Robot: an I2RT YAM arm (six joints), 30 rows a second.
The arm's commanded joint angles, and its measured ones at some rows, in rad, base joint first. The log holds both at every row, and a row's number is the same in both.
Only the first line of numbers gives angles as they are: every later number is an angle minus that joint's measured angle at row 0.
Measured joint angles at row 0:
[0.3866 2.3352 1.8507 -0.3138 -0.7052 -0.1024]
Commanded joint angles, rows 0 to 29:
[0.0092 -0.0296 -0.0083 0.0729 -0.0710 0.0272]
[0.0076 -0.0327 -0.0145 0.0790 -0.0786 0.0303]
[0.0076 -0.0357 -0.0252 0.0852 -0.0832 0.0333]
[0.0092 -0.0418 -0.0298 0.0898 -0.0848 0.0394]
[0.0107 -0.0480 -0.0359 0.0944 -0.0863 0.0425]
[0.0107 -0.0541 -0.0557 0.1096 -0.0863 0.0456]
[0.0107 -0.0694 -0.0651 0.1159 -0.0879 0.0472]
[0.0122 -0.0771 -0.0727 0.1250 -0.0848 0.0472]
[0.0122 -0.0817 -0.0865 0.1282 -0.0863 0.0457]
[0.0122 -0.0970 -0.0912 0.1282 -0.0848 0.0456]
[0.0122 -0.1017 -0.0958 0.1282 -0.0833 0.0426]
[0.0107 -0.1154 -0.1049 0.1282 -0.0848 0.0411]
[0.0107 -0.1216 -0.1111 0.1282 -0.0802 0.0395]
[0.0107 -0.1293 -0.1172 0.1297 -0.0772 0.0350]
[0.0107 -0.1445 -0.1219 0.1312 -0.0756 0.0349]
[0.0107 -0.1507 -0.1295 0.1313 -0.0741 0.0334]
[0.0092 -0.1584 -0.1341 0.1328 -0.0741 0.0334]
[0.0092 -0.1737 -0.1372 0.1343 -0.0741 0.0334]
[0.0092 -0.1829 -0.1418 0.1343 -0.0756 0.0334]
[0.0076 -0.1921 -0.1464 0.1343 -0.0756 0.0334]
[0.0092 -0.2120 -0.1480 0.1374 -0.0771 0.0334]
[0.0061 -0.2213 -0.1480 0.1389 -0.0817 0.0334]
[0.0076 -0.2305 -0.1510 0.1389 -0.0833 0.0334]
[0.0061 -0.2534 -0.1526 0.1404 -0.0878 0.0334]
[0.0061 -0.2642 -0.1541 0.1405 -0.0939 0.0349]
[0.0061 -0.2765 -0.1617 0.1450 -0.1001 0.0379]
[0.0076 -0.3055 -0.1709 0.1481 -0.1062 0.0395]
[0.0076 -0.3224 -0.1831 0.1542 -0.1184 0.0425]
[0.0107 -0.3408 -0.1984 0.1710 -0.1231 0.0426]
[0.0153 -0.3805 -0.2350 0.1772 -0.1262 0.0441]
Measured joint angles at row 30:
[0.0050 -0.2327 -0.1701 0.1130 -0.0663 0.0465]
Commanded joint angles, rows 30 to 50:
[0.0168 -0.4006 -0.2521 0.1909 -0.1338 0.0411]
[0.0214 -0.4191 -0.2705 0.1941 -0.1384 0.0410]
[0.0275 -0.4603 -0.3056 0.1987 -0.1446 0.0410]
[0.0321 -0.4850 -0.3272 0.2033 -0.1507 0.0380]
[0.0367 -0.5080 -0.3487 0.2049 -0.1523 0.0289]
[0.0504 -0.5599 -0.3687 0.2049 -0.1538 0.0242]
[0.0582 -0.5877 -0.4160 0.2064 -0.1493 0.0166]
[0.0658 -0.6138 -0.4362 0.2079 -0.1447 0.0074]
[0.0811 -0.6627 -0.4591 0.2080 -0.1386 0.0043]
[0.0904 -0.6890 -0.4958 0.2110 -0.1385 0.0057]
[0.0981 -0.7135 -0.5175 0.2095 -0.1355 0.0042]
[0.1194 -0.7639 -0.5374 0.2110 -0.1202 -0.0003]
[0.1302 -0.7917 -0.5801 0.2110 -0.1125 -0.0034]
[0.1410 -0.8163 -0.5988 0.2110 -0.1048 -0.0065]
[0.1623 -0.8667 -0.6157 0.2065 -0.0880 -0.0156]
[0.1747 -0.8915 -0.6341 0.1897 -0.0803 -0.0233]
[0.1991 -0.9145 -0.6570 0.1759 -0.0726 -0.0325]
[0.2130 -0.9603 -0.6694 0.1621 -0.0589 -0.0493]
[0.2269 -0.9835 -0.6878 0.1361 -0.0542 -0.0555]
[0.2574 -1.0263 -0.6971 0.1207 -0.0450 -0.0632]
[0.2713 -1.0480 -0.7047 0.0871 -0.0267 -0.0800]
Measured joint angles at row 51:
[0.2159 -0.9304 -0.6717 0.1583 -0.0656 -0.0092]
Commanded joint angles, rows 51 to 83:
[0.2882 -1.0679 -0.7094 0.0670 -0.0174 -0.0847]
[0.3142 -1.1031 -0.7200 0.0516 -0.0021 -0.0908]
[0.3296 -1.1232 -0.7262 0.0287 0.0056 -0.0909]
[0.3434 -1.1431 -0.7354 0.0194 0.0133 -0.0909]
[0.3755 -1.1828 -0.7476 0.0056 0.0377 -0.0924]
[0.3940 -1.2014 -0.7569 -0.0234 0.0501 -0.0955]
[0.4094 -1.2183 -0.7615 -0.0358 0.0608 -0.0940]
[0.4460 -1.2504 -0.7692 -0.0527 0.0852 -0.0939]
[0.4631 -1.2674 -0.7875 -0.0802 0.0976 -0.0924]
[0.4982 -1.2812 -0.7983 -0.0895 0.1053 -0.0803]
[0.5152 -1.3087 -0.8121 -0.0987 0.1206 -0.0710]
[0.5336 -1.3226 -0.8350 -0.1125 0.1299 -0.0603]
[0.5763 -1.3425 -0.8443 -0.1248 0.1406 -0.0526]
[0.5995 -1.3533 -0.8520 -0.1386 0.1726 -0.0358]
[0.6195 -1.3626 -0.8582 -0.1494 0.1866 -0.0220]
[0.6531 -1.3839 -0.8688 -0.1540 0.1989 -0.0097]
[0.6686 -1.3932 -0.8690 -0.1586 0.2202 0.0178]
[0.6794 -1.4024 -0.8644 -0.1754 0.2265 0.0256]
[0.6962 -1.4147 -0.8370 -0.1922 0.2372 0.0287]
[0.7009 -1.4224 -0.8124 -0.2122 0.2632 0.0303]
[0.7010 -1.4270 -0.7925 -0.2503 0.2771 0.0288]
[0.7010 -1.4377 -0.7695 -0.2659 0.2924 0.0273]
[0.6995 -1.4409 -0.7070 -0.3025 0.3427 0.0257]
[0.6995 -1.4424 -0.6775 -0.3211 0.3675 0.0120]
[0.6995 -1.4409 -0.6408 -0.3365 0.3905 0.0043]
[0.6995 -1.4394 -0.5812 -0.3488 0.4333 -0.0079]
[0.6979 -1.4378 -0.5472 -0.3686 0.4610 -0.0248]
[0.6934 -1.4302 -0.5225 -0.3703 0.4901 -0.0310]
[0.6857 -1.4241 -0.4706 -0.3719 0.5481 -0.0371]
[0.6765 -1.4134 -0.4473 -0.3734 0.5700 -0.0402]
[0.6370 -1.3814 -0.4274 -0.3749 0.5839 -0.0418]
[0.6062 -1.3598 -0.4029 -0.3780 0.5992 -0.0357]
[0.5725 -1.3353 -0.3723 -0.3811 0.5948 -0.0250]
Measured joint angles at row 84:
[0.6619 -1.3970 -0.4699 -0.3414 0.4681 -0.0241]
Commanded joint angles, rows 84 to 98:
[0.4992 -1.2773 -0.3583 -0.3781 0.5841 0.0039]
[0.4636 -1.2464 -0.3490 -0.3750 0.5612 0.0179]
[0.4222 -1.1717 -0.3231 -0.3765 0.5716 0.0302]
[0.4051 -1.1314 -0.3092 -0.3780 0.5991 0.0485]
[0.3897 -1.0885 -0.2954 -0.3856 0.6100 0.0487]
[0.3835 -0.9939 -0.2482 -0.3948 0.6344 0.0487]
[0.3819 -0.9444 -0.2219 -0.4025 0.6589 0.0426]
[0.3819 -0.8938 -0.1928 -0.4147 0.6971 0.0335]
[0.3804 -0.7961 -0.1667 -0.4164 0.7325 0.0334]
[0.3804 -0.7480 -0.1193 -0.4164 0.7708 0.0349]
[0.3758 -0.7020 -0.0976 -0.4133 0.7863 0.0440]
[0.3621 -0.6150 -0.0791 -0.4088 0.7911 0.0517]
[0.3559 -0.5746 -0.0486 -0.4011 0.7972 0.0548]
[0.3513 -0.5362 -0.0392 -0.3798 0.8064 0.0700]
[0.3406 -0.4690 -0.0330 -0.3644 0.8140 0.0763]
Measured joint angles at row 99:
[0.3723 -0.5867 -0.1152 -0.3601 0.7199 0.0301]
